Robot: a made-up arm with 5 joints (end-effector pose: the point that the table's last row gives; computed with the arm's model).
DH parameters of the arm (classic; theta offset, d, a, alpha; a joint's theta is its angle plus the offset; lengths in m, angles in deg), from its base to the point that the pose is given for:
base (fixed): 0 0 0.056 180
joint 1: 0 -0.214 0.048 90
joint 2: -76.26 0 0.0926 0
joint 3: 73.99 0 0.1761 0
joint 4: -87.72 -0.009 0 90
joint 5: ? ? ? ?
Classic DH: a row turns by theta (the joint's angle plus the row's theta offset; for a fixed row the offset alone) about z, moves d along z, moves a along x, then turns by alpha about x.
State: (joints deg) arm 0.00 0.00 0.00 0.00 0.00
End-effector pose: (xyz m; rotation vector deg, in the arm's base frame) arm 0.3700 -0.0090 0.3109 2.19 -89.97 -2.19
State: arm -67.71 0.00 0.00 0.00 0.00
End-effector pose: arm 0.1834 0.2871 0.3109 54.28 -76.80 50.48
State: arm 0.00 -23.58 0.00 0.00 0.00
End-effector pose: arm 0.3090 -0.0090 0.4092 2.77 -113.54 -1.81
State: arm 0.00 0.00 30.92 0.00 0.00
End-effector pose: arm 0.3389 -0.0090 0.1846 1.44 -59.06 -2.54
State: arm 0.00 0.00 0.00 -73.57 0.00
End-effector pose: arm 0.3212 -0.0090 0.3761 3.98 -163.52 -0.58
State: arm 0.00 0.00 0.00 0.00 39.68
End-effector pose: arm 0.3700 -0.0090 0.3109 -28.88 -86.59 28.88
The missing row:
joint 5: -2.79 -0.068 0 0
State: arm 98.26 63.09 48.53 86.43 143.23
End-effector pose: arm 0.0449 -0.0137 0.0900 95.75 -53.84 28.69
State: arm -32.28 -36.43 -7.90 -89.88 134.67
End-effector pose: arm 0.1334 0.0382 0.4761 123.34 104.23 64.95
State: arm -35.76 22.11 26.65 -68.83 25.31
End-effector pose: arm 0.2944 0.1606 0.1847 13.09 -112.76 38.66
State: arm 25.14 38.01 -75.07 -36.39 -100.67
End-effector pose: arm 0.3023 -0.1255 0.4481 108.22 -132.88 -22.47
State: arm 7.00 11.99 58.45 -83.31 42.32
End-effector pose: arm 0.2732 -0.0357 0.1491 -41.04 -95.46 23.21
